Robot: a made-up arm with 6 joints. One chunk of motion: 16 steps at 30 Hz.
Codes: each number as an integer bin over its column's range. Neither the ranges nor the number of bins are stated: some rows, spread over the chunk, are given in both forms.
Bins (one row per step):
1: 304 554 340 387 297 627
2: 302 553 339 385 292 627
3: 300 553 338 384 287 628
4: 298 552 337 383 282 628
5: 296 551 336 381 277 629
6: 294 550 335 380 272 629
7: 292 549 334 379 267 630
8: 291 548 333 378 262 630
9: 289 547 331 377 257 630
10: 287 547 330 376 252 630
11: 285 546 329 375 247 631
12: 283 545 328 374 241 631
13: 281 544 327 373 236 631
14: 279 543 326 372 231 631
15: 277 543 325 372 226 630
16: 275 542 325 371 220 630
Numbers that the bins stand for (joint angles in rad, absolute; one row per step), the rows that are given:
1: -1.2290 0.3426 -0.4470 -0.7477 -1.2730 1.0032
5: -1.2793 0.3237 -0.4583 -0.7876 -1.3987 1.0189
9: -1.3233 0.2986 -0.4723 -0.8142 -1.5244 1.0268
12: -1.3610 0.2860 -0.4807 -0.8342 -1.6250 1.0346
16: -1.4113 0.2672 -0.4891 -0.8541 -1.7570 1.0268
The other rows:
2: -1.2415 0.3363 -0.4498 -0.7610 -1.3044 1.0032
3: -1.2541 0.3363 -0.4527 -0.7677 -1.3358 1.0110
4: -1.2667 0.3300 -0.4555 -0.7743 -1.3673 1.0110
6: -1.2918 0.3175 -0.4611 -0.7943 -1.4301 1.0189
7: -1.3044 0.3112 -0.4639 -0.8009 -1.4616 1.0268
8: -1.3107 0.3049 -0.4667 -0.8076 -1.4930 1.0268
10: -1.3358 0.2986 -0.4751 -0.8209 -1.5559 1.0268
11: -1.3484 0.2923 -0.4779 -0.8275 -1.5873 1.0346
13: -1.3736 0.2797 -0.4835 -0.8408 -1.6564 1.0346
14: -1.3861 0.2735 -0.4863 -0.8474 -1.6879 1.0346
15: -1.3987 0.2735 -0.4891 -0.8474 -1.7193 1.0268

